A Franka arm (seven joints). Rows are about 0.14 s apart.
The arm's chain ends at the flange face. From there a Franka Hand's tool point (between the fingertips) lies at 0.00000 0.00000 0.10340 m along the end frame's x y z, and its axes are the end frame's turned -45 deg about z.
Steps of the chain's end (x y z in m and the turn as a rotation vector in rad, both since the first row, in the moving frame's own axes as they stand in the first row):
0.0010, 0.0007, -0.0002, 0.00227, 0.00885, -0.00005
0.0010, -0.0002, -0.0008, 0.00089, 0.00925, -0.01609
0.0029, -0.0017, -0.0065, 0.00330, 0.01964, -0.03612
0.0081, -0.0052, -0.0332, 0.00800, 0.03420, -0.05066
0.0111, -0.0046, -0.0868, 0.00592, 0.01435, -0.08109
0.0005, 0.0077, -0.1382, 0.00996, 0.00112, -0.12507
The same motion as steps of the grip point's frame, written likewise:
0.0010, 0.0017, -0.0002, -0.00465, 0.00786, -0.00005
0.0016, 0.0012, -0.0008, -0.00591, 0.00717, -0.01609
0.0050, 0.0020, -0.0065, -0.01155, 0.01622, -0.03612
0.0125, 0.0039, -0.0333, -0.01853, 0.02984, -0.05066
0.0126, 0.0052, -0.0868, -0.00596, 0.01433, -0.08109
-0.0043, 0.0051, -0.1382, 0.00625, 0.00783, -0.12507

